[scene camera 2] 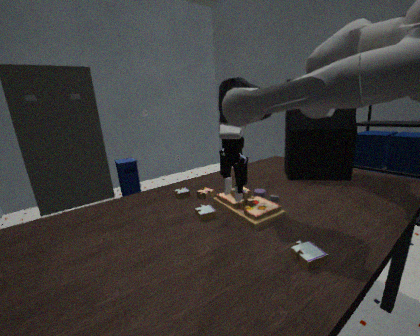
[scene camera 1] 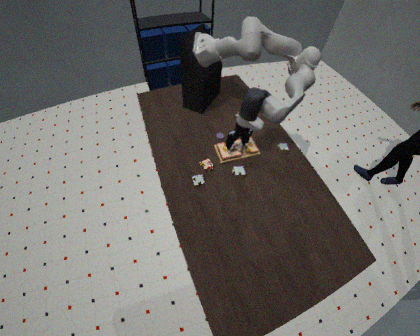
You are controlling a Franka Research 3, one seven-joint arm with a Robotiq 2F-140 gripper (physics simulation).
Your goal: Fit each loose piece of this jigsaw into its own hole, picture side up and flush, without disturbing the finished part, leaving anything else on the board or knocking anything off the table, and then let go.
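The jigsaw board (scene camera 1: 241,158) (scene camera 2: 270,217) lies on the dark table, with colourful picture sections and a light rim. My gripper (scene camera 1: 238,145) (scene camera 2: 233,195) points down over the board's middle, its fingertips low at the board. It is shut on a jigsaw piece, mostly hidden by the fingers; I cannot tell whether that piece sits flush. An orange-patterned piece (scene camera 1: 206,164) (scene camera 2: 205,192) lies beside the board. Three pale-topped pieces lie apart on the table: one piece (scene camera 1: 198,180) (scene camera 2: 182,192), a second piece (scene camera 1: 239,171) (scene camera 2: 205,211) and a third piece (scene camera 1: 283,146) (scene camera 2: 309,251).
A purple round object (scene camera 1: 220,135) (scene camera 2: 259,192) stands close to the board, and a small grey object (scene camera 2: 274,198) is near it. A tall black block (scene camera 1: 201,80) (scene camera 2: 320,150) stands on the table near the arm's base. A person (scene camera 1: 400,157) is beyond the table's right side.
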